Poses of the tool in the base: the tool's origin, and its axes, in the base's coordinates. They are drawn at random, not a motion.
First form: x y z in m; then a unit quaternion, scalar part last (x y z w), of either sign.
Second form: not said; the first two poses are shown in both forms.
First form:
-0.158 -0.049 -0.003 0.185 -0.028 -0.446 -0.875
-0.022 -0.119 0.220 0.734 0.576 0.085 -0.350
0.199 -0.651 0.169 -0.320 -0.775 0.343 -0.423
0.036 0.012 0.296 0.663 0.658 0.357 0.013
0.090 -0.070 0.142 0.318 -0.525 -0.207 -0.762
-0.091 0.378 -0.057 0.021 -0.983 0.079 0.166
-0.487 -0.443 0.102 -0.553 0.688 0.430 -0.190
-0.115 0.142 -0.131 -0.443 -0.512 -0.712 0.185
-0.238 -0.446 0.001 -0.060 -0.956 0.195 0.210
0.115 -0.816 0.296 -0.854 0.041 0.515 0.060
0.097 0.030 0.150 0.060 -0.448 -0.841 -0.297
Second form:
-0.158 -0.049 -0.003 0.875 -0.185 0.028 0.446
-0.022 -0.119 0.220 0.350 -0.734 -0.576 -0.085
0.199 -0.651 0.169 0.423 0.320 0.775 -0.343
0.036 0.012 0.296 0.013 0.663 0.658 0.357
0.090 -0.070 0.142 0.762 -0.318 0.525 0.207
-0.091 0.378 -0.057 0.166 0.021 -0.983 0.079
-0.487 -0.443 0.102 0.190 0.553 -0.688 -0.430
-0.115 0.142 -0.131 0.185 -0.443 -0.512 -0.712
-0.238 -0.446 0.001 0.210 -0.060 -0.956 0.195
0.115 -0.816 0.296 0.060 -0.854 0.041 0.515
0.097 0.030 0.150 0.297 -0.060 0.448 0.841

